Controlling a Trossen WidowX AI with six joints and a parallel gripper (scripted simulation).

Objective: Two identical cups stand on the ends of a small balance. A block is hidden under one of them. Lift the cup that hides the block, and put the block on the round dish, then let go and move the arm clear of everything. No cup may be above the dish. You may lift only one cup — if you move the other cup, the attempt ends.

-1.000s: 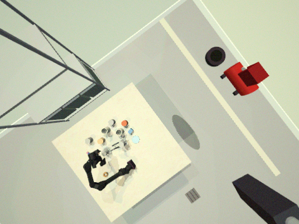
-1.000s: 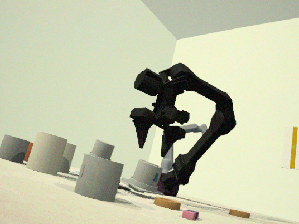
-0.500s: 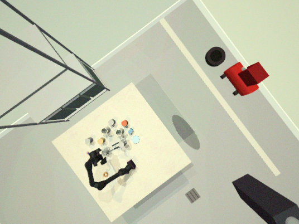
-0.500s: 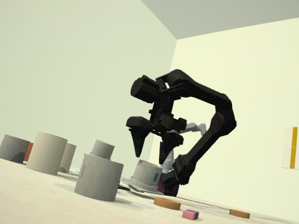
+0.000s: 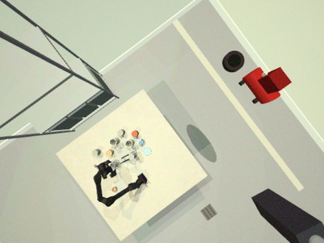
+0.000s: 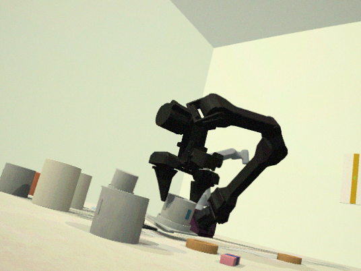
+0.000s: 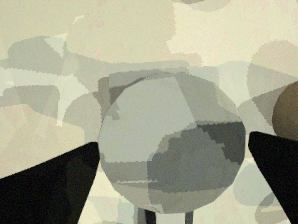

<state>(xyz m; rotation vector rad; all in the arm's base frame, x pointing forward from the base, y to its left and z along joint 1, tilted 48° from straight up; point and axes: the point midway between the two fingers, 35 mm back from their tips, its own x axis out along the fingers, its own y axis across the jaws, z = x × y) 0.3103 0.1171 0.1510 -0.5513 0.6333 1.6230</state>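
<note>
The pale block lies 30 mm below my gripper tip. From my gripper tip the other things lie so: balance beam: 130 mm to the right, 30 mm below; then balance: 140 mm to the right, 50 mm below; then tan cylinder: 130 mm ahead, 40 mm below, 30 mm to the right.
</note>
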